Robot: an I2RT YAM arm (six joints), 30 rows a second.
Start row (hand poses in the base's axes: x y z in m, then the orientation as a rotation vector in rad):
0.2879 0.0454 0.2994 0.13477 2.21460 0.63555
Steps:
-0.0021 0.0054 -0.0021 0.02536 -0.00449 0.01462
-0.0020 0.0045 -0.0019 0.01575 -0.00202 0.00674
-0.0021 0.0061 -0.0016 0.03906 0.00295 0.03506
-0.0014 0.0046 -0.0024 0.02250 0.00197 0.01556
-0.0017 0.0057 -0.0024 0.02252 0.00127 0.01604
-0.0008 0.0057 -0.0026 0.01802 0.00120 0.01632
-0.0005 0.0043 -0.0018 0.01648 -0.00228 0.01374
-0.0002 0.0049 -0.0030 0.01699 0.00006 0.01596
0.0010 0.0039 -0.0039 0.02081 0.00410 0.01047
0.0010 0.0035 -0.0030 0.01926 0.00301 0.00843
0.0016 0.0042 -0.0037 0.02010 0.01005 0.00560
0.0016 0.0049 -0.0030 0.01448 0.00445 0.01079
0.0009 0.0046 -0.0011 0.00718 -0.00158 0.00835
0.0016 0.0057 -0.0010 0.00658 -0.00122 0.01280
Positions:
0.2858 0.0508 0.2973 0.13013 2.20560 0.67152
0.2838 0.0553 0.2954 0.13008 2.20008 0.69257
0.2817 0.0614 0.2938 0.11279 2.19696 0.75551
0.2803 0.0660 0.2914 0.10792 2.19392 0.78923
0.2786 0.0717 0.2890 0.10221 2.18996 0.82316
0.2778 0.0774 0.2864 0.09390 2.18745 0.85226
0.2773 0.0817 0.2846 0.08606 2.18151 0.87777
0.2771 0.0866 0.2816 0.07710 2.17778 0.90537
0.2781 0.0905 0.2777 0.07781 2.17465 0.93464
0.2791 0.0940 0.2747 0.07945 2.17052 0.96090
0.2807 0.0982 0.2710 0.08806 2.17156 0.98757
0.2823 0.1031 0.2680 0.08556 2.17125 1.01018
0.2832 0.1077 0.2669 0.07910 2.16834 1.02247
0.2848 0.1134 0.2659 0.06774 2.16707 1.03666

